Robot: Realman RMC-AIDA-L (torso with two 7-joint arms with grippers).
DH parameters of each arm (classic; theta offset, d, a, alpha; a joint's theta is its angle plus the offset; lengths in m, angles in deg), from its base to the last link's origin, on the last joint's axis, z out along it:
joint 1: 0 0.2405 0 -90
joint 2: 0 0 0 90
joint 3: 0 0.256 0 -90
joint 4: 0 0 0 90
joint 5: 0 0.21 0 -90
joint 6: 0 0 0 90
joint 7: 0 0.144 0 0
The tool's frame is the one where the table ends.
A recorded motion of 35 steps. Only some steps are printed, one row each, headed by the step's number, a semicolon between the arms.
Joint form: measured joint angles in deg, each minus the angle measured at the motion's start. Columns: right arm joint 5, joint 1, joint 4, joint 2, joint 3, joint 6, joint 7; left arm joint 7, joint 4, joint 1, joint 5, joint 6, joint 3, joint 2.
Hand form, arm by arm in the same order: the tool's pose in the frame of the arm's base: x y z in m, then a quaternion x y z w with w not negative. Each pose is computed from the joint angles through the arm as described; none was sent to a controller.
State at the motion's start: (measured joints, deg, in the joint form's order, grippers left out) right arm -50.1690 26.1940 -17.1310 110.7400 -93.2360 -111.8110 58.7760; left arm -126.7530 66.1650 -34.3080 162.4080 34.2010 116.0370 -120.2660
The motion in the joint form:
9: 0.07 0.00 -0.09 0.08 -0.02 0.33 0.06; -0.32 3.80 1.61 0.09 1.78 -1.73 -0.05
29: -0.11 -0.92 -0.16 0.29 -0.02 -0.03 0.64; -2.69 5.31 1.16 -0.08 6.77 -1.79 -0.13
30: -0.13 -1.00 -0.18 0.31 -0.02 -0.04 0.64; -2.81 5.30 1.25 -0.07 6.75 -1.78 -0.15
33: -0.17 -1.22 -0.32 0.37 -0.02 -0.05 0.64; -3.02 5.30 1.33 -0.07 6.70 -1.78 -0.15
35: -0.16 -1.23 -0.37 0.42 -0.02 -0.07 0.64; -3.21 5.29 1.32 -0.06 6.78 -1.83 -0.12
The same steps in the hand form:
9: 0.2302 0.2499 0.0024 0.86066 -0.10508 -0.49698 0.03506; -0.1319 0.3745 -0.1027 -0.91542 0.18790 0.16105 0.31744
29: 0.2330 0.2449 0.0016 0.85801 -0.11488 -0.49920 0.03780; -0.1310 0.3694 -0.1029 -0.92392 0.16379 0.17263 0.29956
30: 0.2332 0.2445 0.0014 0.85788 -0.11531 -0.49932 0.03775; -0.1314 0.3692 -0.1030 -0.92424 0.16220 0.17241 0.29959
33: 0.2335 0.2436 0.0012 0.85753 -0.11587 -0.49980 0.03761; -0.1319 0.3691 -0.1030 -0.92459 0.16000 0.17176 0.30005
35: 0.2332 0.2435 0.0010 0.85724 -0.11552 -0.50035 0.03793; -0.1322 0.3693 -0.1027 -0.92480 0.15805 0.17201 0.30031

